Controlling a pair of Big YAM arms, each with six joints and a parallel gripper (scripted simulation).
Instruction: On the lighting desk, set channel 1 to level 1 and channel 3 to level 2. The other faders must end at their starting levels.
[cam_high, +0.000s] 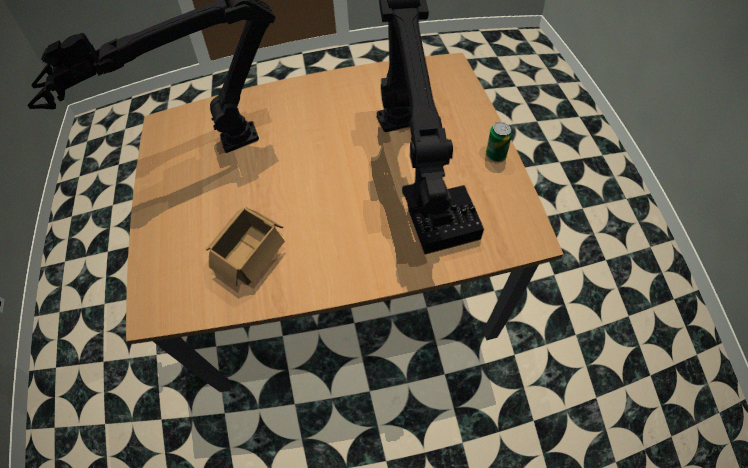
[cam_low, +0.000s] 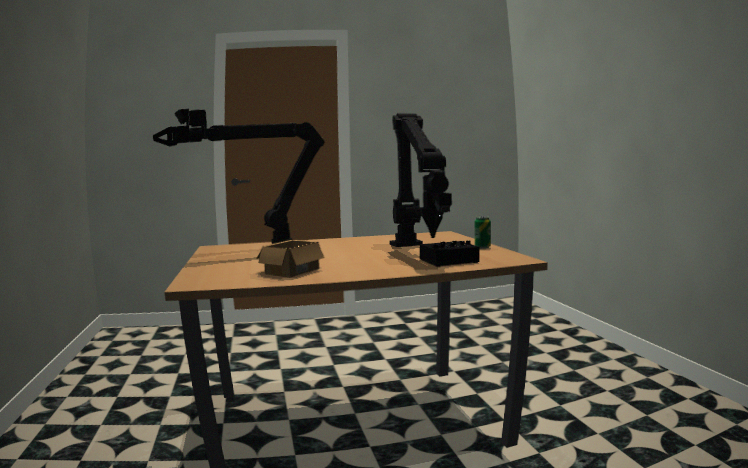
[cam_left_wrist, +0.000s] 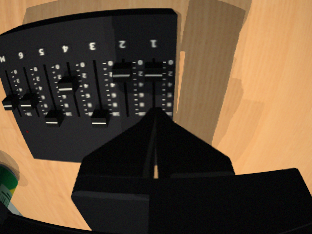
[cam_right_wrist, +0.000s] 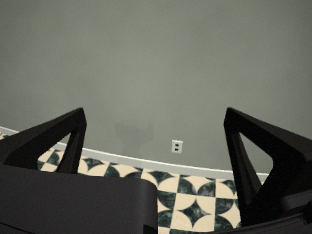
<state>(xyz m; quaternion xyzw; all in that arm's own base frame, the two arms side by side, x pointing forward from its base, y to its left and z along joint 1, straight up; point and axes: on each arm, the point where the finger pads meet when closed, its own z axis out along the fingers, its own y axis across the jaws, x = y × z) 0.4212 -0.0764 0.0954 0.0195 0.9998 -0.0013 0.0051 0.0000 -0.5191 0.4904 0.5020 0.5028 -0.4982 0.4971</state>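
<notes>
Now: left hand 30 mm past the channel 3 knob, 40 mm to the right of it and 30 mm above it. Round my left hand: channel 1 fader knob (20 mm ahead, 30 mm below); then channel 2 cap (20 mm ahead, 30 mm to the left, 30 mm below); then channel 4 fader cap (70 mm to the left, 30 mm below).
</notes>
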